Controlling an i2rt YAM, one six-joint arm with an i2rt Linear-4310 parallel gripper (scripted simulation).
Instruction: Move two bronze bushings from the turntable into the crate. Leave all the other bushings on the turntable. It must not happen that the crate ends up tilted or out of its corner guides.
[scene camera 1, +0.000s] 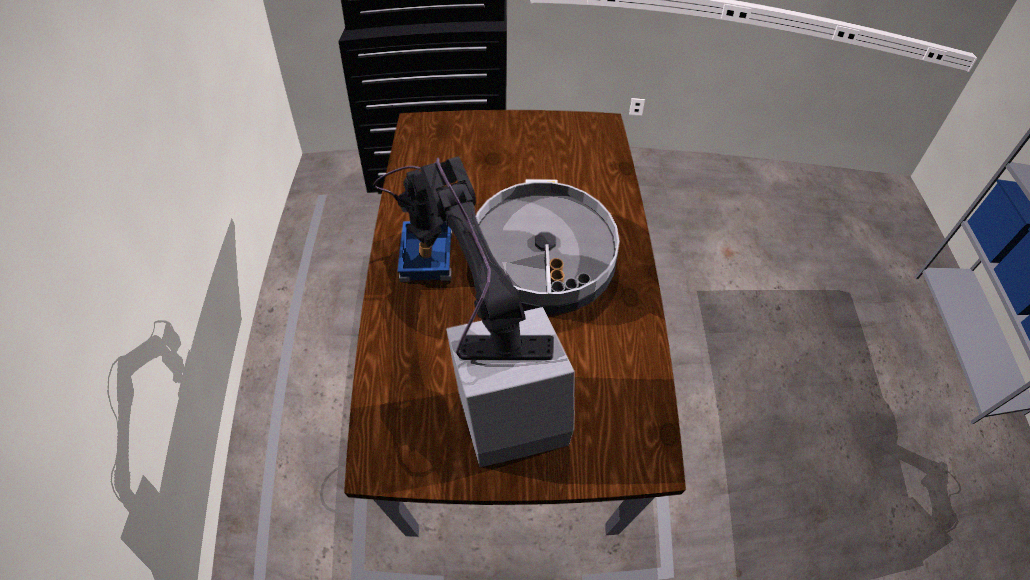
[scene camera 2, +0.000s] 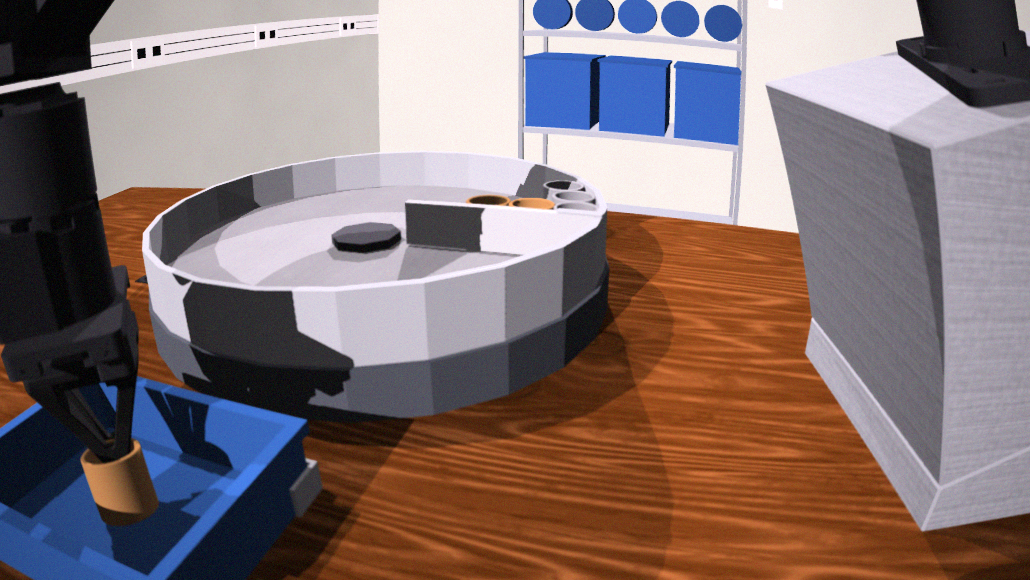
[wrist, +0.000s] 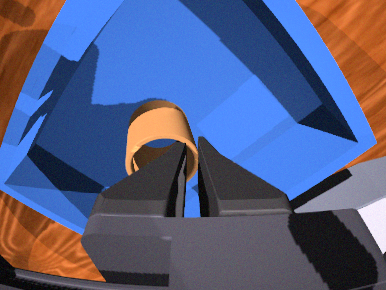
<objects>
my gripper: scene camera 1; scene camera 2; wrist 192, 145
blue crate: scene camera 1; scene camera 2 195, 446; wrist
same spot on my gripper: (scene camera 1: 428, 226) = (scene camera 2: 104, 278)
same spot on blue crate: (wrist: 264, 90) = (scene camera 1: 437, 238)
</objects>
